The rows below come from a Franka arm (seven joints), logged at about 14 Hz.
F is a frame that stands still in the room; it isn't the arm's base.
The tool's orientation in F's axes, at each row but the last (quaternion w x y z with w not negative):
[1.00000 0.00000 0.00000 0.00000]
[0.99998 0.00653 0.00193 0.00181]
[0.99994 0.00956 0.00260 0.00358]
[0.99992 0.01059 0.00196 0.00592]
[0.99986 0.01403 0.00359 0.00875]
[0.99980 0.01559 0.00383 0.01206]
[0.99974 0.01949 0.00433 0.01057]
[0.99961 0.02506 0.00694 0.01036]
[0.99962 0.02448 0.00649 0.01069]
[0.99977 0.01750 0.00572 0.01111]
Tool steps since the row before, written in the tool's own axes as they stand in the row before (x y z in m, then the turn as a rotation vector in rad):
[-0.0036 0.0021 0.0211 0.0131 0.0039 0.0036]
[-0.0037 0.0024 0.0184 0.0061 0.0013 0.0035]
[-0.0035 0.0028 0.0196 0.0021 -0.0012 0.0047]
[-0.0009 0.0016 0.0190 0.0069 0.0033 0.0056]
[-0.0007 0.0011 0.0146 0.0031 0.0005 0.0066]
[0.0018 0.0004 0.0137 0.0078 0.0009 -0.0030]
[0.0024 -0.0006 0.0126 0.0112 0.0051 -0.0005]
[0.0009 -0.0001 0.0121 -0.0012 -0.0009 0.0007]
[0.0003 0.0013 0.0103 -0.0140 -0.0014 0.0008]
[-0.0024 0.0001 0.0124 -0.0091 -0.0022 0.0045]
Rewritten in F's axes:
[-0.0036 0.0021 0.0211 0.0131 0.0039 0.0036]
[-0.0036 0.0021 0.0184 0.0061 0.0013 0.0035]
[-0.0034 0.0024 0.0197 0.0021 -0.0013 0.0047]
[-0.0008 0.0012 0.0190 0.0069 0.0033 0.0056]
[-0.0006 0.0007 0.0146 0.0031 0.0004 0.0066]
[0.0019 0.0000 0.0137 0.0078 0.0012 -0.0030]
[0.0025 -0.0010 0.0125 0.0111 0.0054 -0.0004]
[0.0011 -0.0007 0.0121 -0.0012 -0.0010 0.0007]
[0.0004 0.0008 0.0103 -0.0140 -0.0017 0.0009]
[-0.0023 -0.0004 0.0124 -0.0090 -0.0026 0.0045]

